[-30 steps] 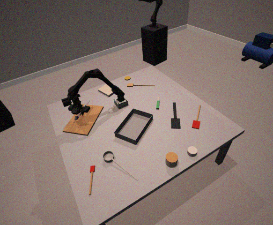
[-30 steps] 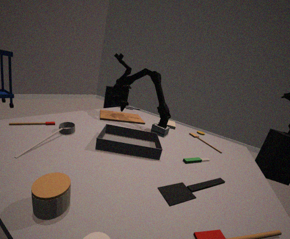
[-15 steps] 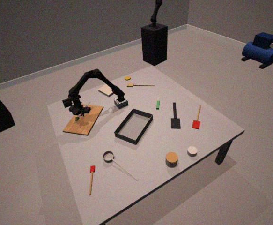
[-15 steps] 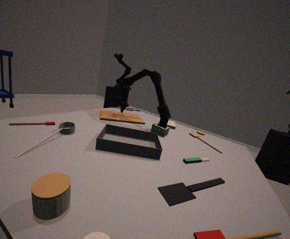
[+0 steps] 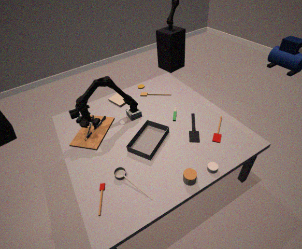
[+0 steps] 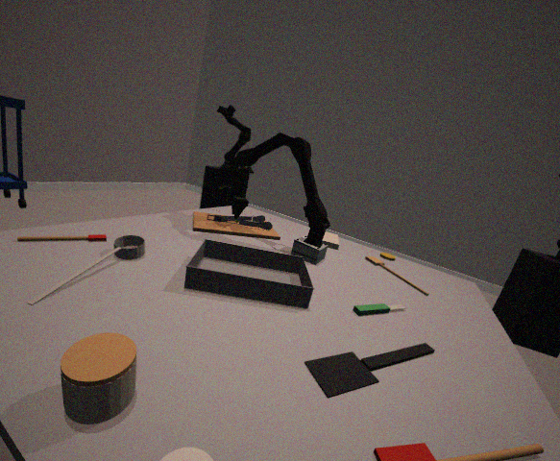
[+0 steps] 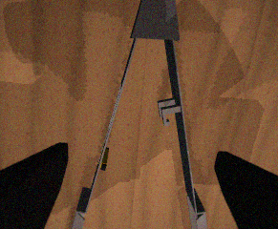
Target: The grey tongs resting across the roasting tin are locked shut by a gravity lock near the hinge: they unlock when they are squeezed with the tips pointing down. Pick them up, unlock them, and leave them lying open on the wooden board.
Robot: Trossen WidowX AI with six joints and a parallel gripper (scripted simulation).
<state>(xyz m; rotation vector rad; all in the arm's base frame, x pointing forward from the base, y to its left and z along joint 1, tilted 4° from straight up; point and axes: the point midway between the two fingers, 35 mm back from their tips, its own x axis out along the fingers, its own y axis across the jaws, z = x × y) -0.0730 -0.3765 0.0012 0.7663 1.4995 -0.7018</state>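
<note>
Now: gripper tip 40 mm above the wooden board and 10 mm to the right of it. The rest, counted from my gripper tip: cream block: 390 mm to the left, 210 mm behind, 30 mm below; green-handled tool: 640 mm to the left, 300 mm ahead, 40 mm below; roasting tin: 400 mm ahead, 280 mm to the left, 20 mm below.
</note>
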